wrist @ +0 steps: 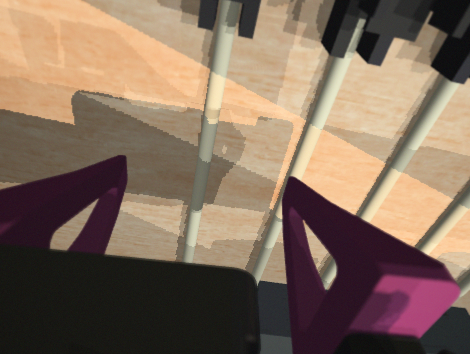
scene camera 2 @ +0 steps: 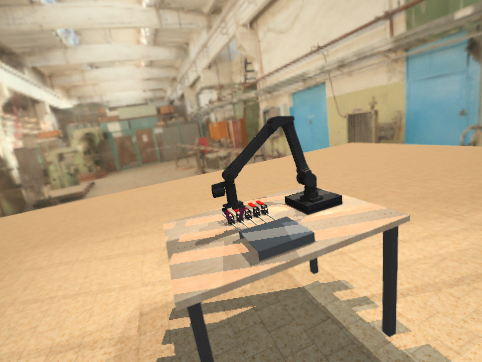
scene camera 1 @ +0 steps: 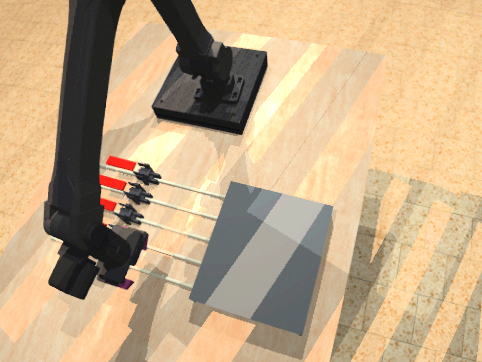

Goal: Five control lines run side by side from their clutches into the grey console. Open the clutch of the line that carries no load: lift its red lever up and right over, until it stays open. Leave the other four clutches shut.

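Places are measured from the arm's base along level axes (x ahead, y left, z up), in centimetres.
Pixels of known places: gripper, fingertip midpoint: [wrist: 207, 178] [scene camera 2: 235, 220] [scene camera 1: 138, 265]; arm's base, origin of the base link: [scene camera 2: 311, 198] [scene camera 1: 219, 89].
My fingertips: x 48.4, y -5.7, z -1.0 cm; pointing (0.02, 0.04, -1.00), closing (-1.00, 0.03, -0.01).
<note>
For each thing: its top centre in the pictures, then the offset to it from my fingertips. "pt": a spot on its surface instead. Level surfaces: height alone.
- grey console, middle of its top: [scene camera 1: 263, 251] [scene camera 2: 274, 231] dy +25.7, dx -8.8, dz +0.0 cm
- outermost line, surface spot: [wrist: 196, 200] pt dy +4.7, dx +0.7, dz -3.6 cm
- second line, surface spot: [wrist: 310, 140] pt dy -0.4, dx -5.1, dz -3.6 cm
- wooden table, its level: dz -4.4 cm
- third line, surface spot: [wrist: 400, 165] pt dy +0.5, dx -10.6, dz -3.6 cm
Five pale lines run side by side into the grey console [scene camera 1: 260, 250] [scene camera 2: 277, 237]. In scene camera 1 three black clutches [scene camera 1: 147, 174] [scene camera 1: 138, 193] [scene camera 1: 129, 213] show with red levers [scene camera 1: 120, 163] [scene camera 1: 112, 182] [scene camera 1: 108, 204] lying flat; the arm hides the other two clutches and most of their levers. My gripper [scene camera 1: 135, 263] [scene camera 2: 235, 216] [wrist: 207, 178] is open, its purple fingers apart. In the wrist view the outermost line [wrist: 196, 200] runs between them, touching neither; the second line [wrist: 310, 140] passes by the right fingertip. Finger height above the lines is unclear.
The arm's black base plate [scene camera 1: 175, 105] [scene camera 2: 325, 201] stands at the back of the wooden table [scene camera 1: 320, 125] [scene camera 2: 195, 267]. In the wrist view, black clutch parts [wrist: 248, 20] [wrist: 340, 35] stand close together along the top, and the third line [wrist: 400, 165] lies further right.
</note>
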